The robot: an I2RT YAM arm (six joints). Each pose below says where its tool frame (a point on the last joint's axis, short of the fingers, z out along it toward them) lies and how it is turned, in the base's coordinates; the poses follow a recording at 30 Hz.
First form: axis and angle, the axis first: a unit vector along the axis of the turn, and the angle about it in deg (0 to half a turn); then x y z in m.
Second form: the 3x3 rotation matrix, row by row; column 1 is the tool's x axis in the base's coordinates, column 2 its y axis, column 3 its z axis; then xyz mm. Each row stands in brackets. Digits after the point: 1 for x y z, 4 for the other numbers.
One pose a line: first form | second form
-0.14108, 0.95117, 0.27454, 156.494, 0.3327, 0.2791, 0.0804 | [[-0.8789, -0.3667, 0.3051], [-0.1477, 0.8174, 0.5569], [-0.4536, 0.4443, -0.7725]], [332.7, 279.1, 80.4]
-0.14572, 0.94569, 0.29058, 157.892, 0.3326, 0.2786, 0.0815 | [[-0.8856, -0.3748, 0.2743], [-0.1561, 0.7964, 0.5842], [-0.4375, 0.4746, -0.7638]], [332.6, 278.6, 81.5]
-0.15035, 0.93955, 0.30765, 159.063, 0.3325, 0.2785, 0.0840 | [[-0.8903, -0.3831, 0.2463], [-0.1633, 0.7732, 0.6127], [-0.4252, 0.5053, -0.7509]], [332.5, 278.5, 84.0]
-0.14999, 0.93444, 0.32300, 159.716, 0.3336, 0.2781, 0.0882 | [[-0.8944, -0.3836, 0.2301], [-0.1596, 0.7542, 0.6369], [-0.4178, 0.5329, -0.7358]], [333.6, 278.1, 88.2]
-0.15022, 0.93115, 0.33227, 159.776, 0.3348, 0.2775, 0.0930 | [[-0.8946, -0.3860, 0.2251], [-0.1563, 0.7423, 0.6516], [-0.4186, 0.5478, -0.7244]], [334.8, 277.5, 93.0]
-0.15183, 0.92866, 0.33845, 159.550, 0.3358, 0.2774, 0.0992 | [[-0.8923, -0.3914, 0.2249], [-0.1549, 0.7335, 0.6618], [-0.4240, 0.5557, -0.7151]], [335.8, 277.4, 99.2]
